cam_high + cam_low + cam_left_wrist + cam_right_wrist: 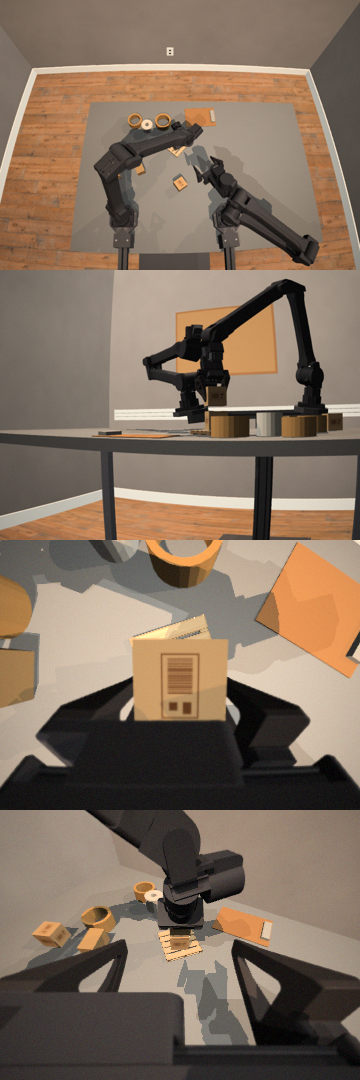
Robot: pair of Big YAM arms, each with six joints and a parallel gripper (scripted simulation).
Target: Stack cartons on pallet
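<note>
Right now my left hand is 7 cm above the carton. Also, from my left hand: wooden pallet 10 cm below, 1 cm to the left, 1 cm ahead.
</note>
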